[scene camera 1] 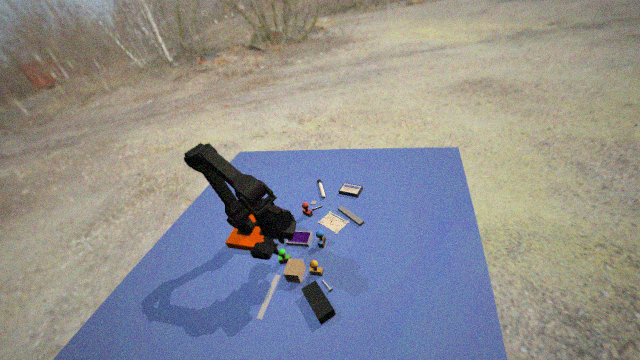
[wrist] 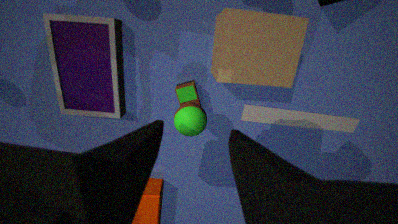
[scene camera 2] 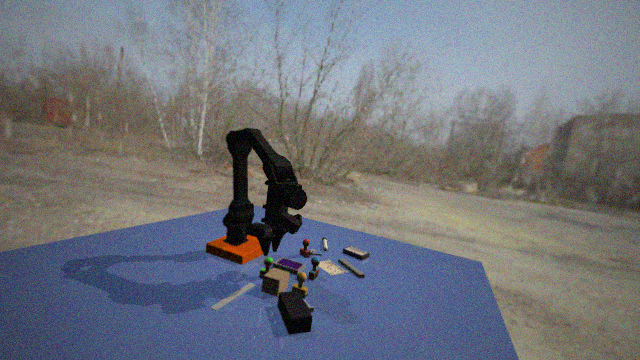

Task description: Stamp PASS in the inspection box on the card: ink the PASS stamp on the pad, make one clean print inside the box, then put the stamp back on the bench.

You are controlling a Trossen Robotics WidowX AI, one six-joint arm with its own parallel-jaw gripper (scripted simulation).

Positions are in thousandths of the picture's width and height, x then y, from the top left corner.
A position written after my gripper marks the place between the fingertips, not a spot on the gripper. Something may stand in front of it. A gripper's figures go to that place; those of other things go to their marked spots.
My gripper (wrist: 496, 587): 0.11 m from the lens. A green-knobbed stamp (wrist: 479, 533) is 0.12 m from the lens. A tan box (wrist: 624, 221) is 0.13 m from the lens. A pale flat strip (wrist: 634, 507) is 0.20 m from the lens. The marked spots on the tan box and the pale flat strip are 0.09 m apart.
